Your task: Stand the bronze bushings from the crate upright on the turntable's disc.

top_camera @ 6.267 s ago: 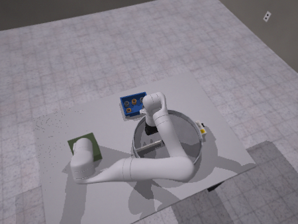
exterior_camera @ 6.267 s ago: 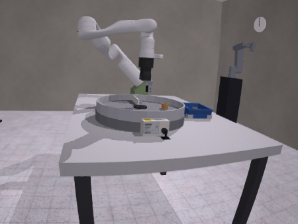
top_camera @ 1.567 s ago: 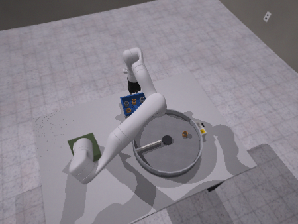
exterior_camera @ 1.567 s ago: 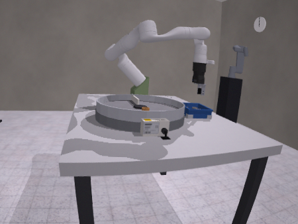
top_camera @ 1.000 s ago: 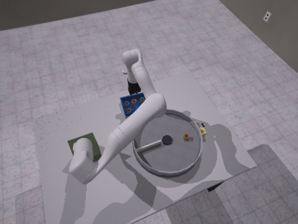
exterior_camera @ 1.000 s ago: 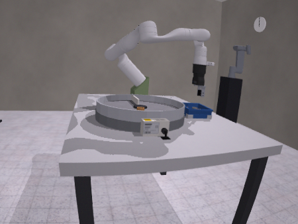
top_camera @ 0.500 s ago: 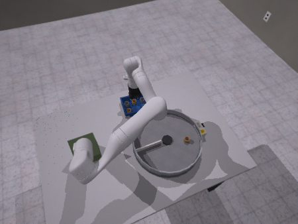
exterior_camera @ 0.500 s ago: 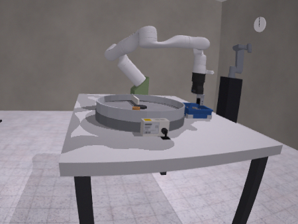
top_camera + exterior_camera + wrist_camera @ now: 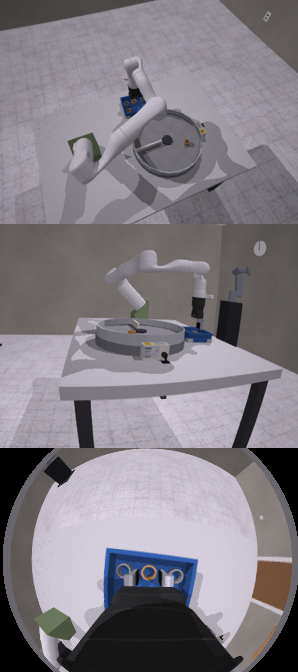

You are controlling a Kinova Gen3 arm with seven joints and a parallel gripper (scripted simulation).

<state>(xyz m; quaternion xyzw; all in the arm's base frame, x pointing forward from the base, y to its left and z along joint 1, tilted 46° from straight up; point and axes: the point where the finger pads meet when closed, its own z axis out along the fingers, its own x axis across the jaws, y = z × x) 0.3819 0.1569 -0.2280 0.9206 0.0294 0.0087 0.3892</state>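
Now: hand 30 mm to the left of the crate and 50 mm above it. Also, from my hand: turntable 110 mm ahead, 370 mm to the right, 30 mm below; turntable disc 90 mm ahead, 370 mm to the right, 20 mm below.
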